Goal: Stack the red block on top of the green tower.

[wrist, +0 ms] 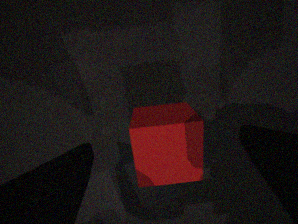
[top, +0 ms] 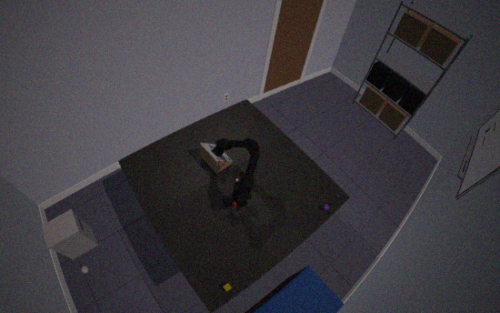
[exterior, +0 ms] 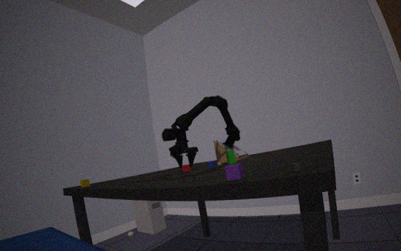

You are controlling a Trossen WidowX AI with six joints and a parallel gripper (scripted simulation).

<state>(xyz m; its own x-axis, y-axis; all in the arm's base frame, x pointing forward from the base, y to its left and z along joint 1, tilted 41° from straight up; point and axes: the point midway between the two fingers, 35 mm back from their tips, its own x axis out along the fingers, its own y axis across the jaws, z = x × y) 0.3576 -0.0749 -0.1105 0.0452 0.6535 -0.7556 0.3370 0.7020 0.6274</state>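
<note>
Now: gripper tip 10 mm above the red block. Round my gripper tip: yellow block: 430 mm to the right, 370 mm ahead; then blue block: 110 mm to the left, 90 mm behind, 10 mm below; then purple block: 460 mm ahead, 450 mm to the left, 10 mm below.
</note>
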